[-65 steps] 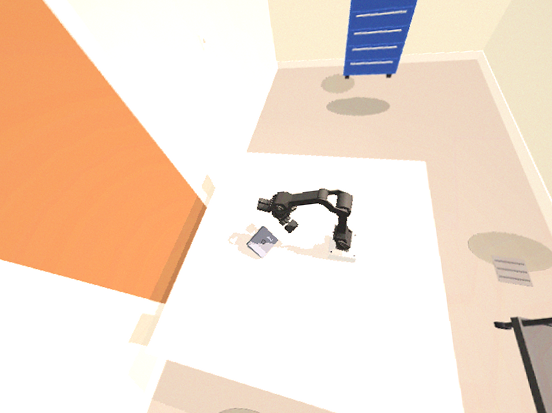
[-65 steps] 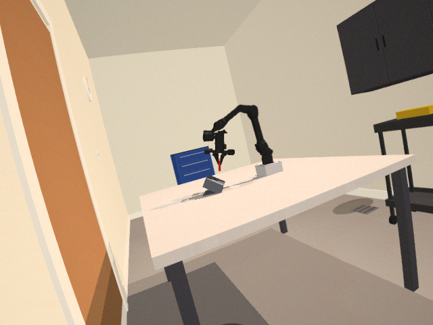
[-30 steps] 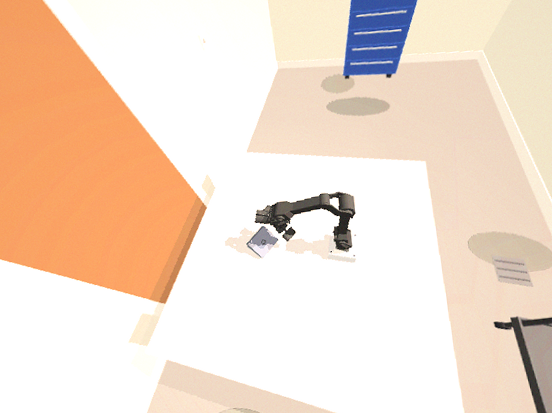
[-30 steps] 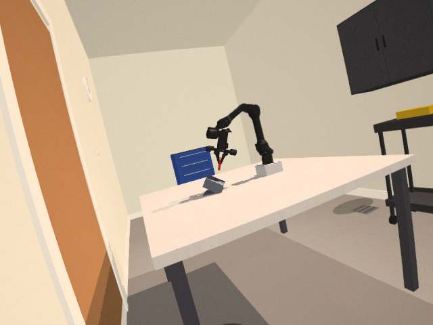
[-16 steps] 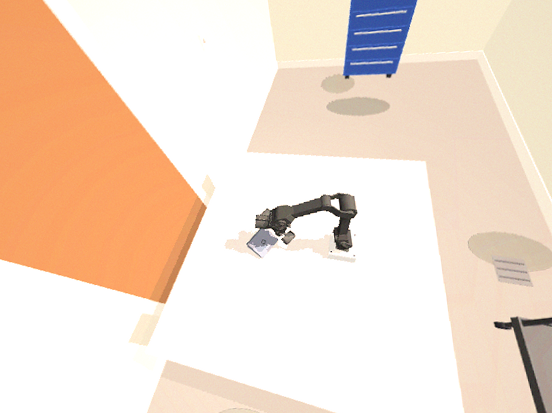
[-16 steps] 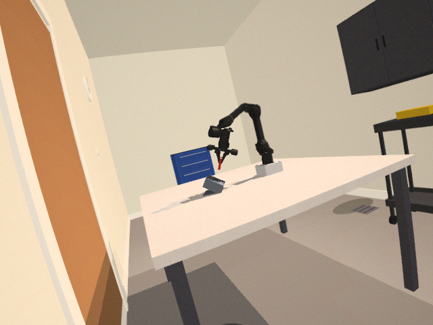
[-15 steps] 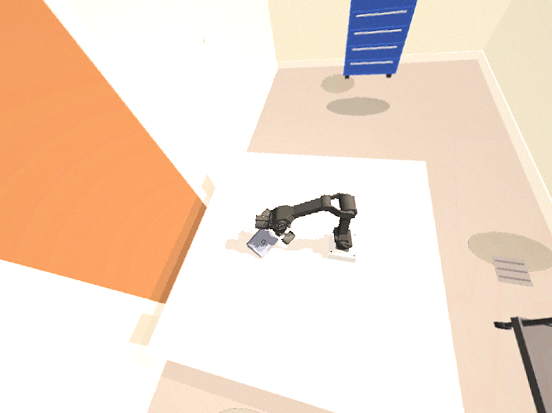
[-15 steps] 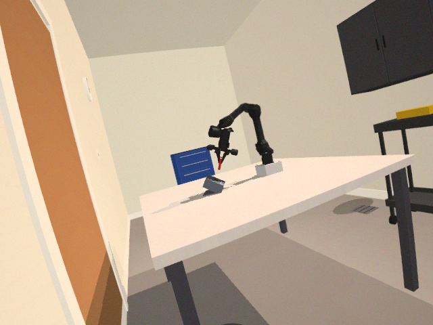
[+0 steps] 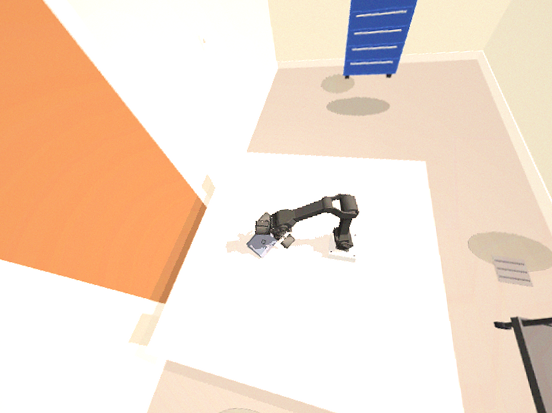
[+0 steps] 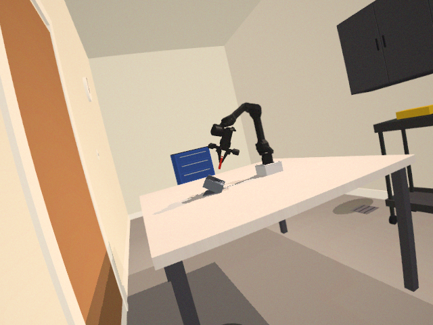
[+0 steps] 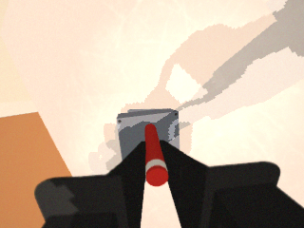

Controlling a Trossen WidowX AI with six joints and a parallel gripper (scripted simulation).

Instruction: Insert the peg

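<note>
My gripper tip is 110 mm above the grey sloped panel, 70 mm short of it and 30 mm to the right of it. Also, from my gripper tip: red peg (20 mm above, 10 mm behind).
</note>
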